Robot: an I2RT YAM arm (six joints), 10 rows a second.
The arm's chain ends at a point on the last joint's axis. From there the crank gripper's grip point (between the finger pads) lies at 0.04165 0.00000 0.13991 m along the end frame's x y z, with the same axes.
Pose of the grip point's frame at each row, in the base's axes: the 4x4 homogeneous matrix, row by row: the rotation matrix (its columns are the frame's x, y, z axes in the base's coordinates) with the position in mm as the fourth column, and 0 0 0 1 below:
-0.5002, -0.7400, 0.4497, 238.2; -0.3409, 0.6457, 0.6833, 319.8; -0.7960, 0.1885, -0.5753, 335.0; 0, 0, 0, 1
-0.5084, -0.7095, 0.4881, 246.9; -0.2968, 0.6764, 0.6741, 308.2; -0.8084, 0.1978, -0.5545, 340.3; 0, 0, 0, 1
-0.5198, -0.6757, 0.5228, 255.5; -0.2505, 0.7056, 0.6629, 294.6; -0.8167, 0.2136, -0.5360, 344.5; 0, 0, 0, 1
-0.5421, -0.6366, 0.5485, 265.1; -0.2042, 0.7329, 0.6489, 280.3; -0.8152, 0.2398, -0.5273, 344.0; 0, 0, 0, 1
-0.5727, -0.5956, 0.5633, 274.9; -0.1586, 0.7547, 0.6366, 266.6; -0.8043, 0.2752, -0.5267, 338.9; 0, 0, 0, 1
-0.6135, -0.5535, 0.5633, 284.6; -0.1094, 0.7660, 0.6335, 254.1; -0.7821, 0.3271, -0.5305, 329.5; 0, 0, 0, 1
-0.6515, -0.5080, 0.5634, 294.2; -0.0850, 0.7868, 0.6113, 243.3; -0.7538, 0.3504, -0.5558, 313.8; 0, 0, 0, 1
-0.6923, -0.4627, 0.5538, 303.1; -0.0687, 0.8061, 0.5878, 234.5; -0.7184, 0.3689, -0.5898, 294.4; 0, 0, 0, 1
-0.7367, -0.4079, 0.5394, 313.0; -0.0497, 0.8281, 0.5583, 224.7; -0.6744, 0.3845, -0.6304, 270.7; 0, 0, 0, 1
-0.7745, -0.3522, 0.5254, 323.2; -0.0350, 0.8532, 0.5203, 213.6; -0.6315, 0.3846, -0.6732, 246.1; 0, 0, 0, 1
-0.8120, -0.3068, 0.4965, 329.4; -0.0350, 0.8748, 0.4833, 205.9; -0.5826, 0.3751, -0.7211, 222.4; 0, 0, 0, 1
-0.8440, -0.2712, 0.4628, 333.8; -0.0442, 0.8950, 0.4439, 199.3; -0.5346, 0.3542, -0.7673, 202.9; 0, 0, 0, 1
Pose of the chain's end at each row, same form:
-0.5002, -0.7400, 0.4497, 196.1; -0.3409, 0.6457, 0.6833, 238.4; -0.7960, 0.1885, -0.5753, 448.6; 0, 0, 0, 1
-0.5084, -0.7095, 0.4881, 199.8; -0.2968, 0.6764, 0.6741, 226.2; -0.8084, 0.1978, -0.5545, 451.5; 0, 0, 0, 1
-0.5198, -0.6757, 0.5228, 204.0; -0.2505, 0.7056, 0.6629, 212.3; -0.8167, 0.2136, -0.5360, 453.5; 0, 0, 0, 1
-0.5421, -0.6366, 0.5485, 210.9; -0.2042, 0.7329, 0.6489, 198.0; -0.8152, 0.2398, -0.5273, 451.7; 0, 0, 0, 1
-0.5727, -0.5956, 0.5633, 219.9; -0.1586, 0.7547, 0.6366, 184.1; -0.8043, 0.2752, -0.5267, 446.1; 0, 0, 0, 1
-0.6135, -0.5535, 0.5633, 231.3; -0.1094, 0.7660, 0.6335, 170.0; -0.7821, 0.3271, -0.5305, 436.3; 0, 0, 0, 1
-0.6515, -0.5080, 0.5634, 242.5; -0.0850, 0.7868, 0.6113, 161.3; -0.7538, 0.3504, -0.5558, 423.0; 0, 0, 0, 1
-0.6923, -0.4627, 0.5538, 254.5; -0.0687, 0.8061, 0.5878, 155.1; -0.7184, 0.3689, -0.5898, 406.8; 0, 0, 0, 1
-0.7367, -0.4079, 0.5394, 268.2; -0.0497, 0.8281, 0.5583, 148.7; -0.6744, 0.3845, -0.6304, 387.0; 0, 0, 0, 1
-0.7745, -0.3522, 0.5254, 281.9; -0.0350, 0.8532, 0.5203, 142.3; -0.6315, 0.3846, -0.6732, 366.6; 0, 0, 0, 1
-0.8120, -0.3068, 0.4965, 293.8; -0.0350, 0.8748, 0.4833, 139.7; -0.5826, 0.3751, -0.7211, 347.6; 0, 0, 0, 1
-0.8440, -0.2712, 0.4628, 304.2; -0.0442, 0.8950, 0.4439, 139.0; -0.5346, 0.3542, -0.7673, 332.5; 0, 0, 0, 1

